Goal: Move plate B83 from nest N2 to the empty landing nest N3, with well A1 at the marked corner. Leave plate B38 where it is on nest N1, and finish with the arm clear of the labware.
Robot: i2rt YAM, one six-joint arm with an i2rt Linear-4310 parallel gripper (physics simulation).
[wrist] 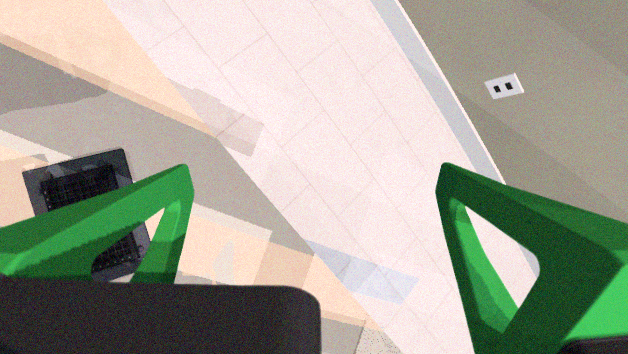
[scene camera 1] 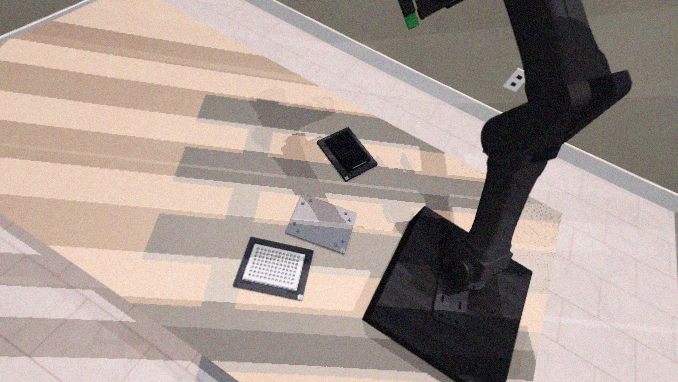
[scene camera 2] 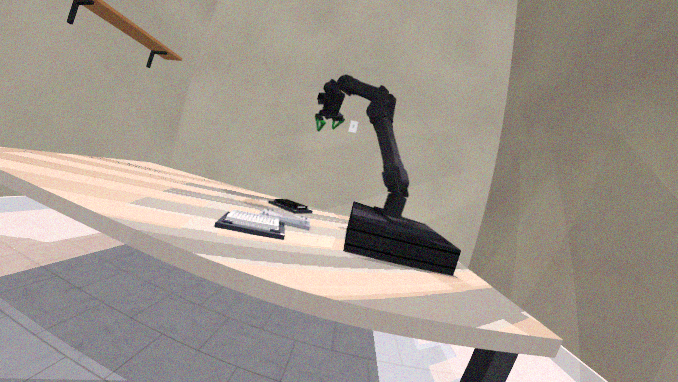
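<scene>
A black plate (scene camera 1: 346, 150) (scene camera 2: 290, 204) (wrist: 80, 185) sits in a dark nest (scene camera 1: 333, 161) (wrist: 125, 162). A white multi-well plate (scene camera 1: 274, 267) (scene camera 2: 252, 220) sits in another dark nest (scene camera 1: 270, 290) (scene camera 2: 250, 230). Between them lies the empty grey nest (scene camera 1: 320, 225) (scene camera 2: 296, 220), with small dark posts and a small light mark at one corner. No labels can be read, so I cannot tell which plate is B83. My gripper (scene camera 2: 327, 128) (wrist: 314, 177) is open and empty, high above the table on the wall side; its left finger partly covers the black plate in the wrist view.
The black robot base (scene camera 1: 410, 300) (scene camera 2: 400, 240) stands on the table beside the nests. A wall shelf (scene camera 2: 130, 27) hangs at the upper left in scene camera 2. A wall socket (scene camera 1: 514, 80) (scene camera 2: 353, 126) (wrist: 504, 86) is behind the table. Striped shadows cross the table top.
</scene>
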